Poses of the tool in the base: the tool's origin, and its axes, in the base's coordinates. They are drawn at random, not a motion.
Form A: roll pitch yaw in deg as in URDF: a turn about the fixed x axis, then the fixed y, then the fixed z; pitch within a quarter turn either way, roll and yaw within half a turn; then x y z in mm.
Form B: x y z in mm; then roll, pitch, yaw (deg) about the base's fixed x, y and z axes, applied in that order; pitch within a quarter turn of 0, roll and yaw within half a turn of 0. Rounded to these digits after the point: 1 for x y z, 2 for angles.
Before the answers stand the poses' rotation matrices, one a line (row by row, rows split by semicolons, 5 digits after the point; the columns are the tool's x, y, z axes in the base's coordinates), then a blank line. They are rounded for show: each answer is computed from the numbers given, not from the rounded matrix.
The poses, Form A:
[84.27, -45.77, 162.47, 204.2, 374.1, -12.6]
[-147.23, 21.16, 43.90, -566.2, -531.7, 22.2]
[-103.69, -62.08, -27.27, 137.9, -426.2, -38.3]
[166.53, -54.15, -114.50, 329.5, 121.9, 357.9]
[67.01, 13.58, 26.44, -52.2, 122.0, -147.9]
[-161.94, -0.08, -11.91, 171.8, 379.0, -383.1]
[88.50, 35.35, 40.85, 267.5, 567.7, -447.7]
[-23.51, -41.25, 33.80, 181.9, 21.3, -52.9]
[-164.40, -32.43, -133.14, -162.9, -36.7, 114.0]
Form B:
-0.66515 0.64978 0.36792; 0.21010 -0.30995 0.92725; 0.71655 0.69406 0.06964
0.67197 0.44226 -0.59402; 0.64665 -0.74135 0.17955; -0.36097 -0.50477 -0.78416
0.41620 0.65465 0.63105; -0.21454 -0.60372 0.76779; 0.88360 -0.45494 -0.11082
-0.24287 -0.80663 -0.53885; -0.53293 0.57509 -0.62069; 0.81055 0.13642 -0.56955
0.87037 0.01964 0.49201; 0.43281 0.44596 -0.78345; -0.23480 0.89484 0.37965
0.97847 -0.19578 0.06528; -0.20637 -0.93036 0.30307; 0.00140 -0.31001 -0.95073
0.61696 0.42037 0.66531; 0.53349 0.39810 -0.74626; -0.57857 0.81535 0.02135
0.62477 -0.29155 -0.72434; 0.41825 0.90832 -0.00486; 0.65935 -0.29992 0.68943
-0.57715 -0.80142 -0.15696; -0.61589 0.55336 -0.56078; 0.53627 -0.22698 -0.81295

[204.2, 374.1, -12.6, 84.27, -45.77, 162.47]
[-566.2, -531.7, 22.2, -147.23, 21.16, 43.90]
[137.9, -426.2, -38.3, -103.69, -62.08, -27.27]
[329.5, 121.9, 357.9, 166.53, -54.15, -114.50]
[-52.2, 122.0, -147.9, 67.01, 13.58, 26.44]
[171.8, 379.0, -383.1, -161.94, -0.08, -11.91]
[267.5, 567.7, -447.7, 88.50, 35.35, 40.85]
[181.9, 21.3, -52.9, -23.51, -41.25, 33.80]
[-162.9, -36.7, 114.0, -164.40, -32.43, -133.14]

